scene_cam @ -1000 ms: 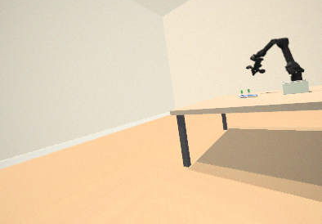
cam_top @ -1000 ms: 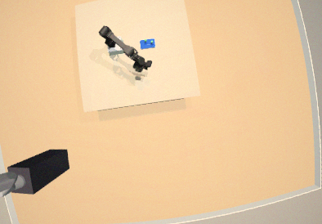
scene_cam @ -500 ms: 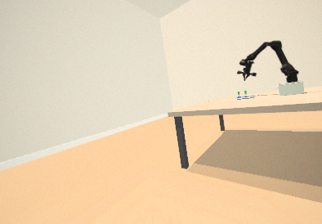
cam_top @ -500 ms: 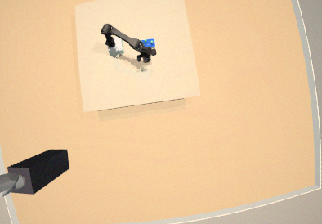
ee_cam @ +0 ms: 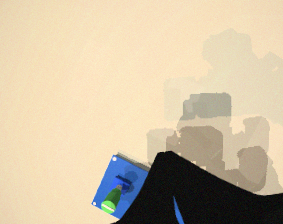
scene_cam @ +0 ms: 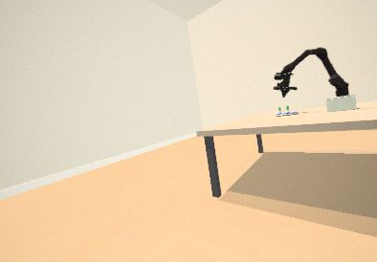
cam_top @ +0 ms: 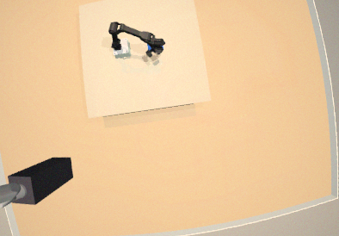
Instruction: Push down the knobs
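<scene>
Now: the green knob 14 cm to the left of my gripper tip, 9 cm below it and 5 cm behind it.
</scene>
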